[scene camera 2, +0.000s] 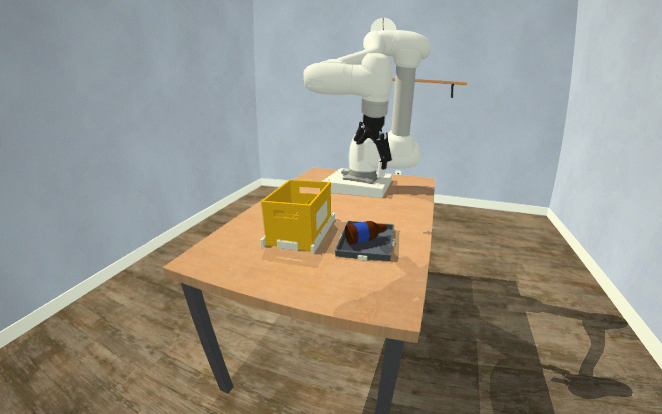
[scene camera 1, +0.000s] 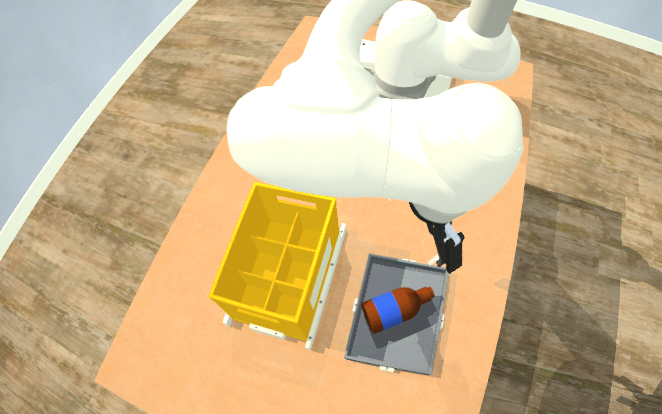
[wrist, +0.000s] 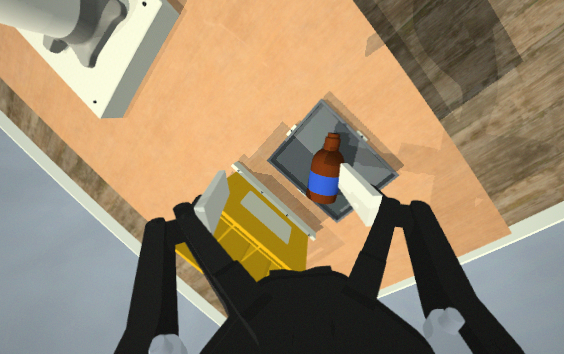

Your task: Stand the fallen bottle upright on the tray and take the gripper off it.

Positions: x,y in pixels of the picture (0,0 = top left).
Scene:
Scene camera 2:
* my gripper: 370,168
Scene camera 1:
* my gripper: 415,227
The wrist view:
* my gripper: 284,178
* white rail: 243,171

